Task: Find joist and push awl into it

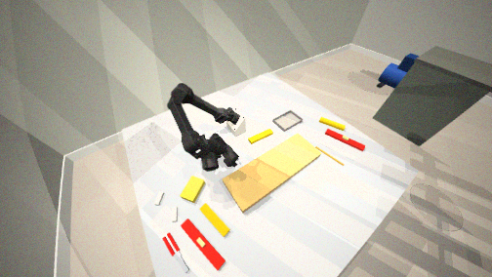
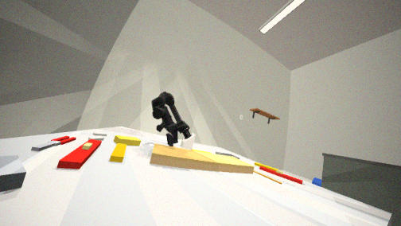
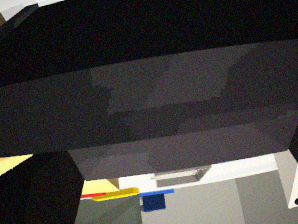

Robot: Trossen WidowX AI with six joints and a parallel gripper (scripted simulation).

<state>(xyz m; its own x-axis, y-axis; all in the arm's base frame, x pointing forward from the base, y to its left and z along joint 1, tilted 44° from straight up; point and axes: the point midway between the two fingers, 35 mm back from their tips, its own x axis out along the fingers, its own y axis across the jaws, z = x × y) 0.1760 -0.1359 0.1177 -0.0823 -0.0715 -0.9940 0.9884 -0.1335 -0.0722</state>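
The stud finder is 20 mm behind my gripper tip and 10 mm below it. Round my gripper tip: awl (70 mm below, 20 mm to the left); orange pencil (420 mm to the left, 350 mm ahead, 70 mm below); grey-framed tray (460 mm to the left, 60 mm below, 10 mm ahead).
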